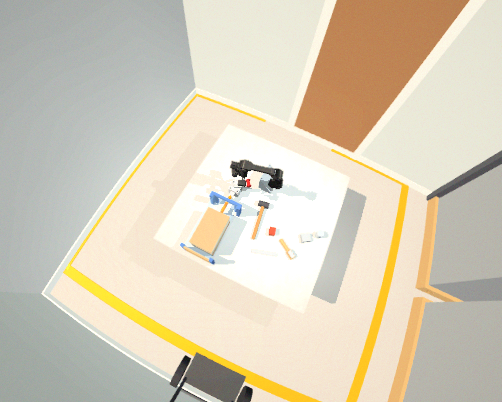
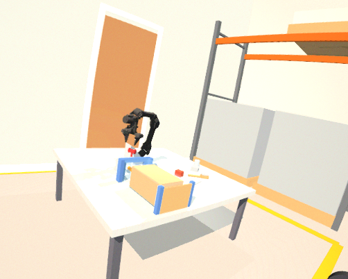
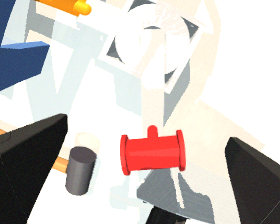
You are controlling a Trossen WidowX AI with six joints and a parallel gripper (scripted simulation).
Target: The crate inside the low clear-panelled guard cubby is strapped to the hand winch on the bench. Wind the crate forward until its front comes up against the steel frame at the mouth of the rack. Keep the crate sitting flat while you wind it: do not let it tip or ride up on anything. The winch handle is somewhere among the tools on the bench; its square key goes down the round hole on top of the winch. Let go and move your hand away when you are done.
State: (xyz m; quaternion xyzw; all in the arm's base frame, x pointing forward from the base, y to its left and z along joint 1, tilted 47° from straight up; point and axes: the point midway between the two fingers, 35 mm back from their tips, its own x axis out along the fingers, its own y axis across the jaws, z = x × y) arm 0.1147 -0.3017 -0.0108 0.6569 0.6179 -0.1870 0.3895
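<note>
Right now my gripper tip is 3 cm past the red grip, 5 cm to the right of it and 8 cm above it. From my gripper tip the other things lie so: winch 5 cm to the right, 18 cm below; then winch handle 1 cm behind, 1 cm to the left, 11 cm below; then cubby 42 cm ahead, 8 cm to the right, 14 cm below.
</note>
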